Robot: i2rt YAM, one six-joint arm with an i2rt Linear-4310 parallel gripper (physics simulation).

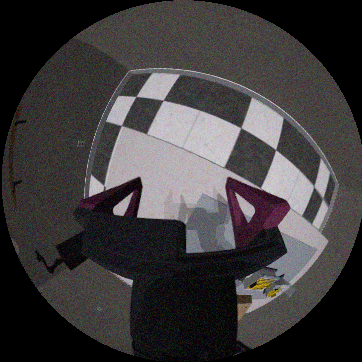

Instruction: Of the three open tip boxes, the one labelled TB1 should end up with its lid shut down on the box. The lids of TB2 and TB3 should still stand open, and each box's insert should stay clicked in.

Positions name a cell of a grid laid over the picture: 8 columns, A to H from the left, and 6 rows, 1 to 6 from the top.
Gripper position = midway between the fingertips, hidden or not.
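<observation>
My gripper (E4) is there for me to see, and so is a blue-grey mat (E4).
</observation>
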